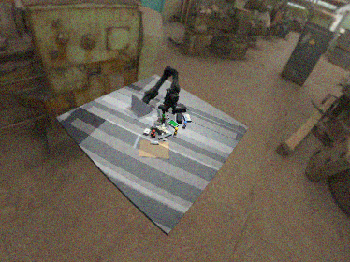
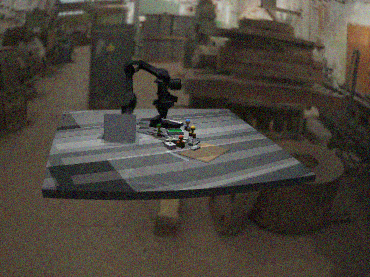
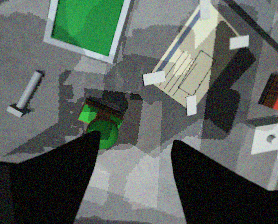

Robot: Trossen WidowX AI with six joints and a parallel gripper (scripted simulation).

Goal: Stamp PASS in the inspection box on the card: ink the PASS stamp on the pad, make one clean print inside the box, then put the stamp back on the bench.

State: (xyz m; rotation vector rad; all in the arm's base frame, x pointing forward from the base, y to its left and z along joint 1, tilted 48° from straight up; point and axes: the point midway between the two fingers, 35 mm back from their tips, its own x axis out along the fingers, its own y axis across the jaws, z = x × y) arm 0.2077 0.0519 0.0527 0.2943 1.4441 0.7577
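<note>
The pass stamp is 2 cm behind my gripper tip, 1 cm to the left of it and 8 cm below it. From my gripper tip the other things lie so: dark block (6 cm ahead, 15 cm to the left, 8 cm below); then green ink pad (7 cm ahead, 5 cm to the left, 10 cm below); then cream card (7 cm ahead, 7 cm to the right, 10 cm below).
</note>
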